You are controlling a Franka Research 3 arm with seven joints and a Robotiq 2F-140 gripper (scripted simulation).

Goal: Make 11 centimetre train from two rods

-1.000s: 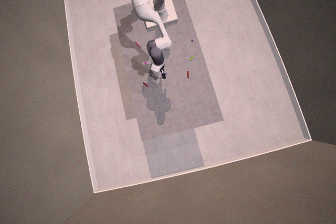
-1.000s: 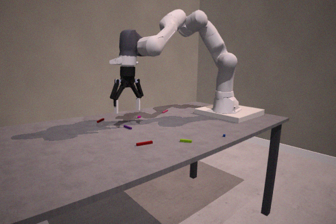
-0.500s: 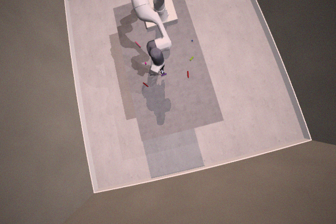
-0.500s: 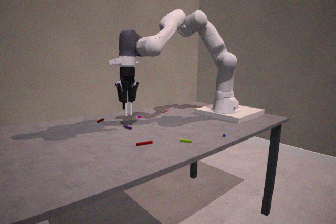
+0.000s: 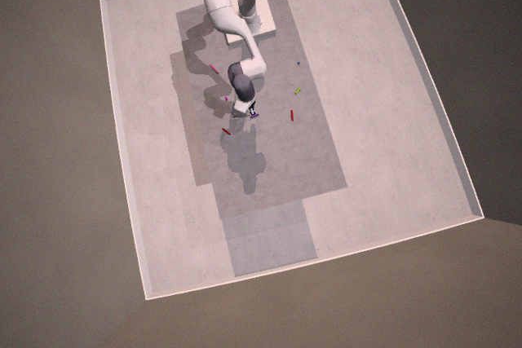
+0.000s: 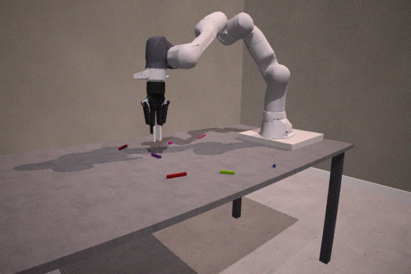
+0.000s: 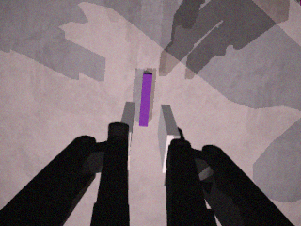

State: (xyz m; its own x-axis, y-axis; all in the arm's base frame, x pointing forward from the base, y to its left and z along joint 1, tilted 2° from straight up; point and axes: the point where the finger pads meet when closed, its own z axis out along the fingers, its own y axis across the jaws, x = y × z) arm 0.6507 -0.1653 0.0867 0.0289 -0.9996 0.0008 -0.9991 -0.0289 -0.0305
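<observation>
Now: the purple rod 100 mm below my hand. Round my hand: red rod: 250 mm to the left, 100 mm below, 80 mm ahead; magenta rod: 190 mm behind, 150 mm to the right, 100 mm below; lime rod: 340 mm to the left, 100 mm below, 80 mm behind.
</observation>
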